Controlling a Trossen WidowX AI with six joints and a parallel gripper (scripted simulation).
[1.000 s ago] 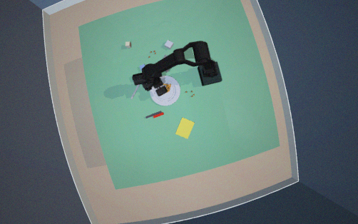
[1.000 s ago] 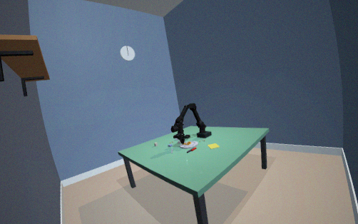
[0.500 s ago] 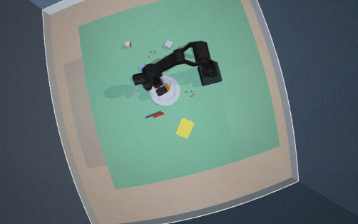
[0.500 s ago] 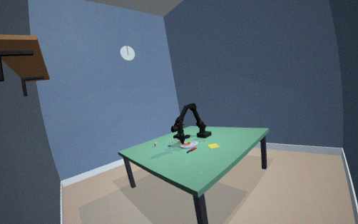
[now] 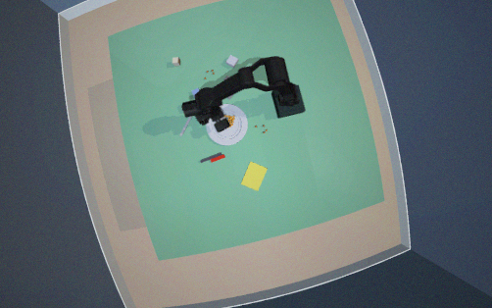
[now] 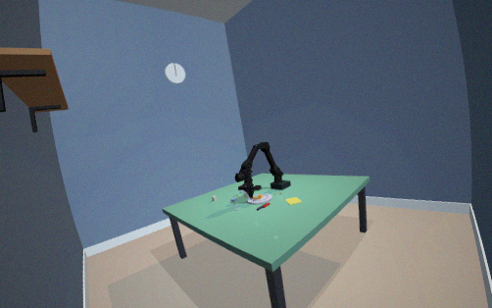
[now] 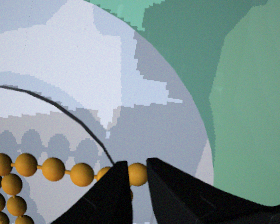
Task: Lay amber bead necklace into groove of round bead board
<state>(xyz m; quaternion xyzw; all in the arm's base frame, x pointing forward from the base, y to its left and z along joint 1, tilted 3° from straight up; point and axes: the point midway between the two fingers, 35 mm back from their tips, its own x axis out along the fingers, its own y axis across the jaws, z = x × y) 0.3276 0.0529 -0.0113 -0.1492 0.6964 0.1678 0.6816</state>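
My gripper tip is now 50 mm past the round grey bead board, 50 mm to the right of it and 10 mm above it. Round my gripper tip: grey rod 160 mm ahead, 40 mm to the left, 20 mm below; blue block 100 mm ahead, 110 mm to the right, 10 mm below; grey plate 60 mm behind, 140 mm to the right, 20 mm below.
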